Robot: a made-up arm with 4 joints.
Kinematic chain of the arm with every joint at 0, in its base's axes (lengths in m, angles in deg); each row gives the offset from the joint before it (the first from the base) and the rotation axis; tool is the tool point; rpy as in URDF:
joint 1: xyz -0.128 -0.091 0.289 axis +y
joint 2: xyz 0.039 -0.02 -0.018 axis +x
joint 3: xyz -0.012 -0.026 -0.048 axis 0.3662 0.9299 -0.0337
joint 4: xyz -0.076 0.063 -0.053 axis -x
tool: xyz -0.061 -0.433 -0.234 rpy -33.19 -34 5.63
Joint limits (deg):
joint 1: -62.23..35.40
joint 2: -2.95..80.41
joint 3: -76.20..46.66
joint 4: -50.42..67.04
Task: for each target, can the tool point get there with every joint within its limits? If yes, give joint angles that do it. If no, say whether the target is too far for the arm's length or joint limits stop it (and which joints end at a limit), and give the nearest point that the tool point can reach.
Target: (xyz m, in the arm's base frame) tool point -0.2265 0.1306 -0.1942
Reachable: yes | joints -12.17 70.76 15.80 -6.86
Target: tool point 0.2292 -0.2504 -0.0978
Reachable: yes | joints -49.19 39.40 -11.45 3.28
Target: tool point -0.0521 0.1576 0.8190
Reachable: no: joint limits stop it (at a limit: joint 1, joint 2, joint 3, joint 4) | nearest point -0.4815 0.2287 0.5467 | short by 0.513 m
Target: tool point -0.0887 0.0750 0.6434
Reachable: no: joint limits stop it (at a limit: joint 1, joint 2, joint 3, joint 4) | nearest point -0.4815 0.2287 0.5467 | short by 0.433 m
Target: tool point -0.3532 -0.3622 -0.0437
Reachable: yes | joints 18.43 54.99 3.51 39.73
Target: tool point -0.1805 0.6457 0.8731
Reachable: no: too far | nearest point -0.4492 0.3266 0.4617 | short by 0.586 m
